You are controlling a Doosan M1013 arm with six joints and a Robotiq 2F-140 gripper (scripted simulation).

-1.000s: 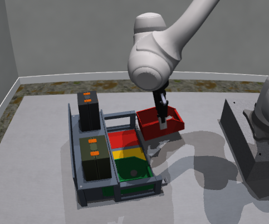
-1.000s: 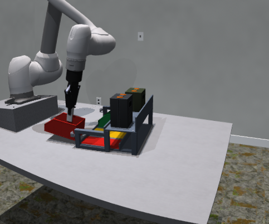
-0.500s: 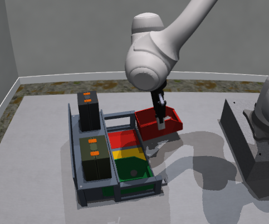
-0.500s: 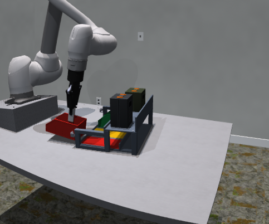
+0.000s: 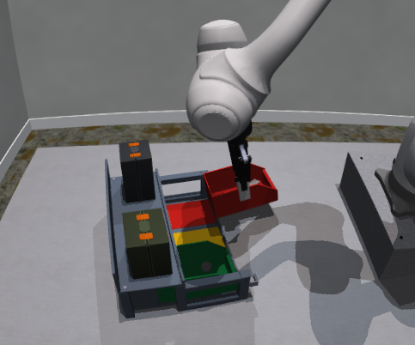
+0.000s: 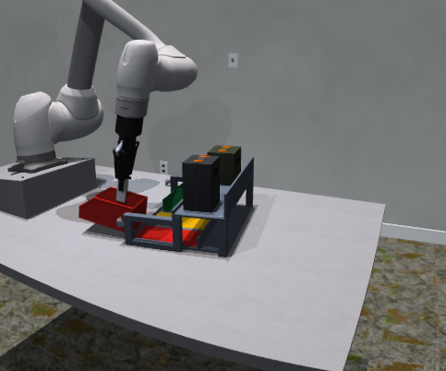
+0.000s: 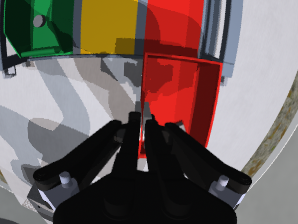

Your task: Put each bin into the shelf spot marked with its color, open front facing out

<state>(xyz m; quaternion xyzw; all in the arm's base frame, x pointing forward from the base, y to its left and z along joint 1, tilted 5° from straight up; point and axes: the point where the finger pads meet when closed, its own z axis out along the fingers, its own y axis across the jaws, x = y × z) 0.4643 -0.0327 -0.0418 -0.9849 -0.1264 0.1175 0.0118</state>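
My gripper is now 5 cm to the left of the red bin and 4 cm above it. Also, from my hand: green bin (21 cm to the left, 11 cm ahead, 6 cm below).
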